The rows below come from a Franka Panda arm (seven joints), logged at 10 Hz.
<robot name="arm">
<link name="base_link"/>
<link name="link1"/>
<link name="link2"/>
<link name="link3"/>
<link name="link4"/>
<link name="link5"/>
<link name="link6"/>
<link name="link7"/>
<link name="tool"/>
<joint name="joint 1" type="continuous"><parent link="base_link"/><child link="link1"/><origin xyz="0 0 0.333" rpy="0 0 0"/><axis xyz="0 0 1"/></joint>
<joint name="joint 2" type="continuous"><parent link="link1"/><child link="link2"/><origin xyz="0 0 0" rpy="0 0 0"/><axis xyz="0 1 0"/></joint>
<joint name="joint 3" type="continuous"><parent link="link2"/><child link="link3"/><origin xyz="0 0 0.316" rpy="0 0 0"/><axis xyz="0 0 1"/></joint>
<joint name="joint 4" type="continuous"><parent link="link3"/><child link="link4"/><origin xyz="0.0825 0 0" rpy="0 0 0"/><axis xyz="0 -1 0"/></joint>
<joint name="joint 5" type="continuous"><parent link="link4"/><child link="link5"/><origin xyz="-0.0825 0 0.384" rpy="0 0 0"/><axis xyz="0 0 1"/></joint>
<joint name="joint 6" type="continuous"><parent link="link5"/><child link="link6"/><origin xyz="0 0 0" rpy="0 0 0"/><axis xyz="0 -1 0"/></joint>
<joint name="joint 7" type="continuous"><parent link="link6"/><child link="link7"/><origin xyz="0.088 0 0" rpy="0 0 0"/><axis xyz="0 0 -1"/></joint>
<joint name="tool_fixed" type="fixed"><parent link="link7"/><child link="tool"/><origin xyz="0 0 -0.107" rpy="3.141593 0 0"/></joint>
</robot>
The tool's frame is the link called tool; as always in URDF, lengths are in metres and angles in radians. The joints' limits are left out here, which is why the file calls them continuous.
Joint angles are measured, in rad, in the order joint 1, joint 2, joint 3, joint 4, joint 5, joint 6, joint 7. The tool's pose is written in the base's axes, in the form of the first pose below.
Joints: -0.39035 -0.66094 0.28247 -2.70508 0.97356 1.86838 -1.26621
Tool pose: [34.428, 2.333, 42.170, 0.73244, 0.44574, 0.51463, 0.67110, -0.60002, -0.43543]
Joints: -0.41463 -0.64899 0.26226 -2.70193 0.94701 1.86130 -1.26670
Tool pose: [34.451, 0.768, 41.972, 0.74915, 0.43083, 0.50315, 0.65149, -0.61655, -0.44208]
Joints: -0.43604 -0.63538 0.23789 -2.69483 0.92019 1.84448 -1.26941
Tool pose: [34.416, -0.733, 41.884, 0.76281, 0.41787, 0.49346, 0.63564, -0.62459, -0.45370]
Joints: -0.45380 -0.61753 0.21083 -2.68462 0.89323 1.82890 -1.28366
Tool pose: [34.420, -2.240, 41.806, 0.76846, 0.41176, 0.48982, 0.62909, -0.62627, -0.46048]
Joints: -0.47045 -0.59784 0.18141 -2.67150 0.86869 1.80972 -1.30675
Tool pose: [34.411, -3.769, 41.788, 0.76840, 0.40860, 0.49255, 0.62938, -0.62186, -0.46600]
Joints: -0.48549 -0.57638 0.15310 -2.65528 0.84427 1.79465 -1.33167
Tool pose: [34.458, -5.299, 41.824, 0.76574, 0.40787, 0.49728, 0.63238, -0.61841, -0.46655]
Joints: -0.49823 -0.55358 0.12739 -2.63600 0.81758 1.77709 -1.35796
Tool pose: [34.519, -6.703, 41.882, 0.76019, 0.41417, 0.50057, 0.63979, -0.61127, -0.46586]
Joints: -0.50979 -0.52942 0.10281 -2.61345 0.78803 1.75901 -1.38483
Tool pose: [34.601, -8.103, 41.981, 0.75294, 0.42495, 0.50249, 0.64944, -0.60320, -0.46301]
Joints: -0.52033 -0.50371 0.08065 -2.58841 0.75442 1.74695 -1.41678
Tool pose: [34.742, -9.545, 42.083, 0.74112, 0.44375, 0.50382, 0.66392, -0.59595, -0.45172]
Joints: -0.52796 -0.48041 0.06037 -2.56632 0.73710 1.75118 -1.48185
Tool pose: [35.012, -10.936, 42.224, 0.70545, 0.47165, 0.52904, 0.69987, -0.58145, -0.41486]
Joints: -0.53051 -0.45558 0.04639 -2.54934 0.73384 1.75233 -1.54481
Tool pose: [35.345, -11.817, 42.099, 0.66905, 0.49441, 0.55492, 0.73378, -0.55805, -0.38749]
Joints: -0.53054 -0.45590 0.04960 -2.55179 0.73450 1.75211 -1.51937
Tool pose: [35.334, -11.674, 41.997, 0.68758, 0.48162, 0.54340, 0.71702, -0.56842, -0.40346]
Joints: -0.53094 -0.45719 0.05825 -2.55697 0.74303 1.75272 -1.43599
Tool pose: [35.370, -11.297, 41.834, 0.74458, 0.43223, 0.50870, 0.65812, -0.60280, -0.45111]
